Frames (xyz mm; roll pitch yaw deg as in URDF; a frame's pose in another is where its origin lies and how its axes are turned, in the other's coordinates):
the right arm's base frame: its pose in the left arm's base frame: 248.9 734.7 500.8 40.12 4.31 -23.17
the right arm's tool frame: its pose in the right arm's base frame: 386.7 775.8 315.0 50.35 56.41 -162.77
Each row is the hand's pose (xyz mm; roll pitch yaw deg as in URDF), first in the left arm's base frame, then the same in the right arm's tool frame.
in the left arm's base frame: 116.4 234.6 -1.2 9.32 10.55 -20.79
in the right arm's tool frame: 691.4 1149.4 -785.6 32.74 52.36 -134.40
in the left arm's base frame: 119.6 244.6 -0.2 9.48 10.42 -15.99
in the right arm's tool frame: 695.5 1140.4 -781.9 37.27 50.20 -127.69
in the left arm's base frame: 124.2 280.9 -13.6 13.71 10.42 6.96
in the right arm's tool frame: 725.3 1115.7 -776.8 55.30 37.08 -102.00
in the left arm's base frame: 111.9 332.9 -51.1 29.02 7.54 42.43
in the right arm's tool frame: 787.7 1097.4 -771.9 75.44 10.28 -76.79
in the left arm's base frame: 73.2 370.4 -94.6 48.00 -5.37 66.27
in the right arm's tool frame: 855.5 1109.2 -763.6 93.59 -15.78 -69.41
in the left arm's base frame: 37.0 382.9 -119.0 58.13 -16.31 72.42
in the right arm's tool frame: 893.7 1132.1 -755.0 106.43 -27.67 -73.56
